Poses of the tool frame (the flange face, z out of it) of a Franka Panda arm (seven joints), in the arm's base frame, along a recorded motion.
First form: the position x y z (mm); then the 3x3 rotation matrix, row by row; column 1 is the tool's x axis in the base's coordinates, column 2 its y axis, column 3 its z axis. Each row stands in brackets.
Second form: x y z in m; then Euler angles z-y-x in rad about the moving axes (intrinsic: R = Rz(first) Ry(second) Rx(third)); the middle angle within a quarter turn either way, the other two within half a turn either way. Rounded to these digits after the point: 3 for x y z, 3 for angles. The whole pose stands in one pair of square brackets.
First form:
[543 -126 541], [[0.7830 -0.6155 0.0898], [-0.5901 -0.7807 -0.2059], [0.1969 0.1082 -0.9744]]
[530 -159 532], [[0.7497 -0.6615 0.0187], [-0.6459 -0.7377 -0.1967], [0.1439 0.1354 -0.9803]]
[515 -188 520], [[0.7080 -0.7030 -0.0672], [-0.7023 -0.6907 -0.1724], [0.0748 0.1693 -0.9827]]
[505 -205 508], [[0.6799 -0.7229 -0.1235], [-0.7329 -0.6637 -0.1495], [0.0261 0.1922 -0.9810]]
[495 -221 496], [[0.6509 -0.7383 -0.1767], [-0.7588 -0.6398 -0.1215], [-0.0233 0.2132 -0.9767]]
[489 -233 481], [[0.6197 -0.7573 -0.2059], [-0.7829 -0.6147 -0.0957], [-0.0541 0.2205 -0.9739]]
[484 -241 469], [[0.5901 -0.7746 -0.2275], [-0.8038 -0.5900 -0.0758], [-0.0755 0.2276 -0.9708]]
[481 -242 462], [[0.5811 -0.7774 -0.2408], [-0.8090 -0.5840 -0.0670], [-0.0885 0.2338 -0.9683]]
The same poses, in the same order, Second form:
[0.543 -0.126 0.541 -0.646 -0.198 3.031]
[0.530 -0.159 0.532 -0.711 -0.144 3.004]
[0.515 -0.188 0.520 -0.781 -0.075 2.971]
[0.505 -0.205 0.508 -0.823 -0.026 2.948]
[0.495 -0.221 0.496 -0.862 0.023 2.927]
[0.489 -0.233 0.481 -0.901 0.054 2.919]
[0.484 -0.241 0.469 -0.938 0.076 2.911]
[0.481 -0.242 0.462 -0.948 0.089 2.905]

